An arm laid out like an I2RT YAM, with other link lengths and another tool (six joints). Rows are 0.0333 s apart.
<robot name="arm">
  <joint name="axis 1" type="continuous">
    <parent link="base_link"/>
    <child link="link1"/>
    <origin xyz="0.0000 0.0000 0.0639" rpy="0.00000 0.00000 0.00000"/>
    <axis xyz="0 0 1"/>
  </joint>
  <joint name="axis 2" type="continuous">
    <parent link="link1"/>
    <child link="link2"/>
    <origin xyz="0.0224 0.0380 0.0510" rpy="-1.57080 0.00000 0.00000"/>
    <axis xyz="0 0 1"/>
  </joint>
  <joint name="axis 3" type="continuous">
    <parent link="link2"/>
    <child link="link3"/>
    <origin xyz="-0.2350 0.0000 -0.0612" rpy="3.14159 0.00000 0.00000"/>
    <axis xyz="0 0 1"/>
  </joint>
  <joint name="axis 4" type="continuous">
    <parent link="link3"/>
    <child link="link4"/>
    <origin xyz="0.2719 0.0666 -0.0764" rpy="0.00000 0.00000 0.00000"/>
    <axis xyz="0 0 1"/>
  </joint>
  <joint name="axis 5" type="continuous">
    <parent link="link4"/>
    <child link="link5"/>
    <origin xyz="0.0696 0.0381 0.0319" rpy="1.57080 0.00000 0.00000"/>
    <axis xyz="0 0 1"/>
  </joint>
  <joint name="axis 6" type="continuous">
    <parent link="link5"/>
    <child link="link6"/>
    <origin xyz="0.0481 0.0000 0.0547" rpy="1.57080 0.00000 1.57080"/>
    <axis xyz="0 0 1"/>
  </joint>
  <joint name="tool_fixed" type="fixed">
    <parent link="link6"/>
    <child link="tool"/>
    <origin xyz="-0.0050 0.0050 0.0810" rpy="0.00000 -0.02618 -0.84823"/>
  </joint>
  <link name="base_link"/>
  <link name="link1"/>
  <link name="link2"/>
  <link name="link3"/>
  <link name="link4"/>
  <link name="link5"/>
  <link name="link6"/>
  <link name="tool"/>
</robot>
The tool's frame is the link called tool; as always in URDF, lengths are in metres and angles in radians. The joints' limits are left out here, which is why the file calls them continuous.
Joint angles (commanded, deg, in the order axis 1, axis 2, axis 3, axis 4, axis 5, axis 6), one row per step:
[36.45 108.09 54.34 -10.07 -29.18 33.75]
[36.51 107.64 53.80 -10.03 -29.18 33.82]
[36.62 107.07 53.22 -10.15 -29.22 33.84]
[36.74 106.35 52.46 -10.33 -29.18 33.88]
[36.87 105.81 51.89 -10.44 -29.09 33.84]
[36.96 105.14 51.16 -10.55 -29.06 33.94]
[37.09 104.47 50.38 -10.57 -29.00 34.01]
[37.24 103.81 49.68 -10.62 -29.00 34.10]
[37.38 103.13 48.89 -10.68 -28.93 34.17]
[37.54 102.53 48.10 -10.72 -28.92 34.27]
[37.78 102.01 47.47 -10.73 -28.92 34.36]
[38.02 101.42 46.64 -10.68 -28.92 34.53]
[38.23 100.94 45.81 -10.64 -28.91 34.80]
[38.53 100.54 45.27 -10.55 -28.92 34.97]
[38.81 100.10 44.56 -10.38 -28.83 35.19]
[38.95 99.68 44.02 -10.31 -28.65 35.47]
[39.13 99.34 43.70 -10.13 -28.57 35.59]
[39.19 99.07 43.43 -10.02 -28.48 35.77]
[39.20 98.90 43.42 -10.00 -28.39 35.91]
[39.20 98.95 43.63 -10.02 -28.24 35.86]
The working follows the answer.
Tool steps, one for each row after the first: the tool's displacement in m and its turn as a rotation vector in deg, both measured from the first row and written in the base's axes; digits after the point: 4 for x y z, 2 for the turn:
[-0.0021 -0.0010 0.0002 -0.03 0.08 0.01]
[-0.0048 -0.0021 0.0007 -0.08 0.22 0.12]
[-0.0082 -0.0038 0.0012 -0.24 0.40 0.19]
[-0.0109 -0.0049 0.0014 -0.39 0.44 0.31]
[-0.0139 -0.0066 0.0017 -0.51 0.62 0.31]
[-0.0172 -0.0082 0.0018 -0.63 0.74 0.36]
[-0.0203 -0.0094 0.0022 -0.68 0.86 0.44]
[-0.0238 -0.0111 0.0022 -0.84 1.00 0.49]
[-0.0274 -0.0127 0.0018 -0.98 1.24 0.57]
[-0.0308 -0.0135 0.0018 -1.06 1.39 0.74]
[-0.0349 -0.0149 0.0012 -1.18 1.64 0.84]
[-0.0390 -0.0166 0.0000 -1.38 2.04 0.83]
[-0.0422 -0.0169 -0.0003 -1.40 2.19 1.00]
[-0.0457 -0.0178 -0.0011 -1.54 2.35 1.07]
[-0.0478 -0.0189 -0.0015 -1.70 2.46 0.91]
[-0.0491 -0.0188 -0.0011 -1.63 2.33 0.96]
[-0.0498 -0.0192 -0.0009 -1.63 2.30 0.84]
[-0.0494 -0.0190 -0.0001 -1.58 2.19 0.70]
[-0.0483 -0.0185 0.0005 -1.60 1.97 0.67]

Tool pose at each row, in the base's axes (x y z in m, rotation vector in deg; rounded; the steps above come from the unrounded poses):
[0.2461 0.2940 -0.0101 -136.44 38.25 13.78]
[0.2441 0.2930 -0.0099 -136.47 38.29 13.87]
[0.2413 0.2919 -0.0094 -136.56 38.23 14.08]
[0.2379 0.2902 -0.0090 -136.75 38.28 14.28]
[0.2352 0.2891 -0.0087 -136.94 38.19 14.34]
[0.2322 0.2874 -0.0084 -137.06 38.31 14.52]
[0.2289 0.2858 -0.0083 -137.20 38.34 14.65]
[0.2258 0.2846 -0.0079 -137.28 38.32 14.82]
[0.2224 0.2829 -0.0079 -137.45 38.36 14.97]
[0.2187 0.2813 -0.0083 -137.63 38.42 15.25]
[0.2153 0.2805 -0.0084 -137.76 38.31 15.48]
[0.2112 0.2791 -0.0089 -137.92 38.33 15.80]
[0.2071 0.2775 -0.0102 -138.12 38.58 16.23]
[0.2039 0.2772 -0.0104 -138.21 38.46 16.47]
[0.2004 0.2762 -0.0112 -138.36 38.49 16.66]
[0.1983 0.2751 -0.0116 -138.46 38.77 16.68]
[0.1970 0.2752 -0.0112 -138.41 38.63 16.56]
[0.1963 0.2749 -0.0110 -138.36 38.76 16.47]
[0.1967 0.2750 -0.0102 -138.26 38.86 16.30]
[0.1978 0.2756 -0.0097 -138.26 38.79 16.01]

